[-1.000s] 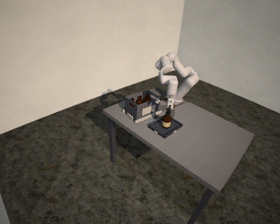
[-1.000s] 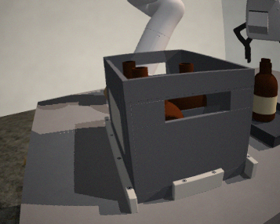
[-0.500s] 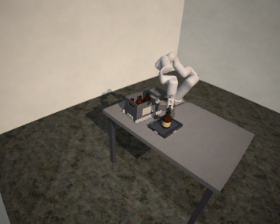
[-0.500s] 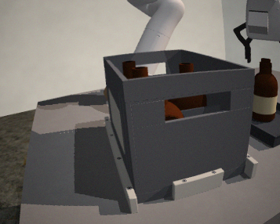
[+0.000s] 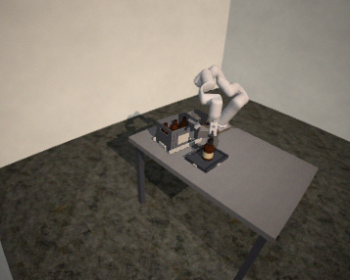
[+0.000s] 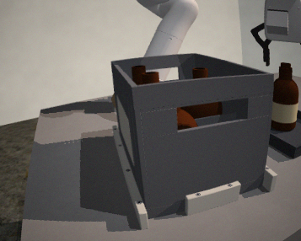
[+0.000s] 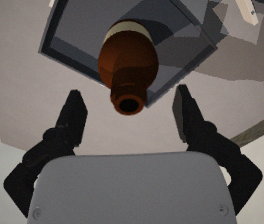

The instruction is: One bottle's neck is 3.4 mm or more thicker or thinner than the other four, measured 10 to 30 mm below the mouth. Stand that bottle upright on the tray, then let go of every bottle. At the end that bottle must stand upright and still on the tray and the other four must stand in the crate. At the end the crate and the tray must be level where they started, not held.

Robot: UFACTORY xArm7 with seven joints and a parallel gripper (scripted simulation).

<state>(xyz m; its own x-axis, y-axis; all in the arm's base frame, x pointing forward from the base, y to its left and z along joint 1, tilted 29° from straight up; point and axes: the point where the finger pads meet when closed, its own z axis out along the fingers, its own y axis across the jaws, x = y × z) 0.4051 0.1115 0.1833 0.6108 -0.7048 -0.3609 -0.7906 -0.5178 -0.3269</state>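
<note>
Right now my hand is 15 cm above the dark flat tray. From my hand the other things lie so: glass bottle (9 cm behind, 32 cm to the right, 7 cm below); dark grey crate (29 cm to the right, 8 cm below).
</note>
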